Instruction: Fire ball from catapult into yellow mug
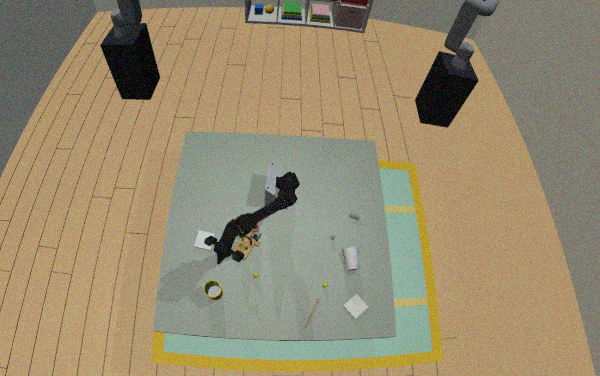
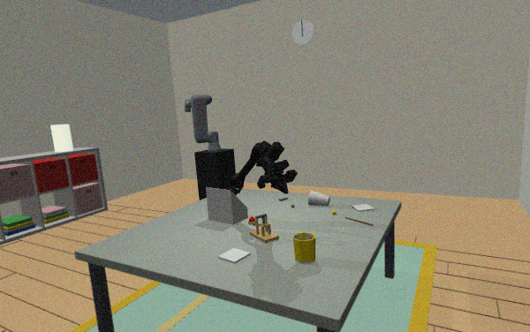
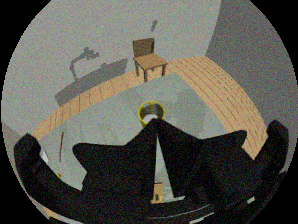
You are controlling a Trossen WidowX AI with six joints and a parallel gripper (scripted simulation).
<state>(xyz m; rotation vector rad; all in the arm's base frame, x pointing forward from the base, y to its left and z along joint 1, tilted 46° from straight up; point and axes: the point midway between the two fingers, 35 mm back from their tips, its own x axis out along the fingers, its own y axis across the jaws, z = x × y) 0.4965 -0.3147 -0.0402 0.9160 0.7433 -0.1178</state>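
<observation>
Right now the red ball is 290 mm behind my gripper tip, 140 mm to the left of it and 200 mm below it. From my gripper tip the other things lie so: wooden stick: 160 mm ahead, 480 mm to the left, 260 mm below; then yellow mug: 90 mm ahead, 40 mm to the right, 230 mm below; then wooden catapult: 230 mm behind, 130 mm to the left, 210 mm below.
</observation>
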